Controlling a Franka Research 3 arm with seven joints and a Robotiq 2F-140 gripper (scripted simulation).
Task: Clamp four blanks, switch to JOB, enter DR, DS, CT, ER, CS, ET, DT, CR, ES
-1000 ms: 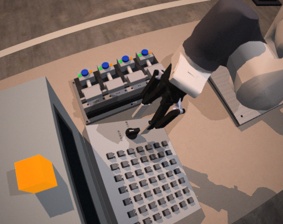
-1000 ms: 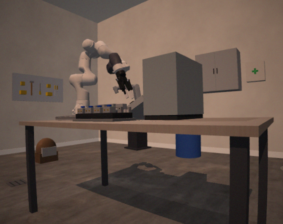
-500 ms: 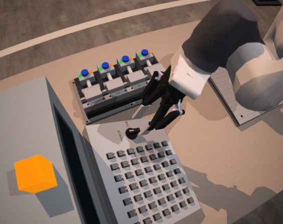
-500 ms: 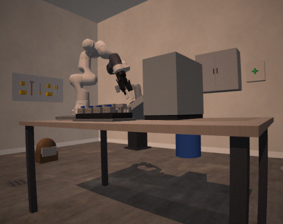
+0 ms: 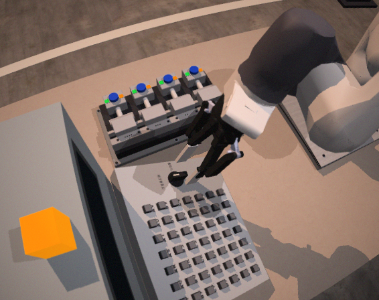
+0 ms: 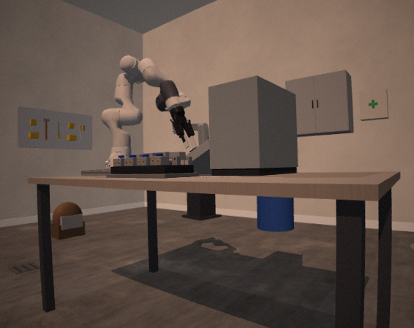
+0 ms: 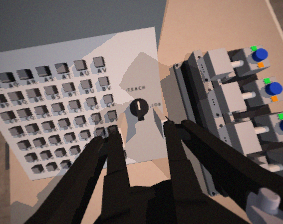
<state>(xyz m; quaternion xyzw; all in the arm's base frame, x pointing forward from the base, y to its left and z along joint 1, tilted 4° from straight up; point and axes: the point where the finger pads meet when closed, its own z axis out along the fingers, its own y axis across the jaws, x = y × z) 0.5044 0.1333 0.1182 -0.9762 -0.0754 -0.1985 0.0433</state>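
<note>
The selector lies 50 mm below my hand and 40 mm ahead of it. Also, from my hand: key panel 120 mm to the left, 90 mm below, 40 mm ahead.
</note>
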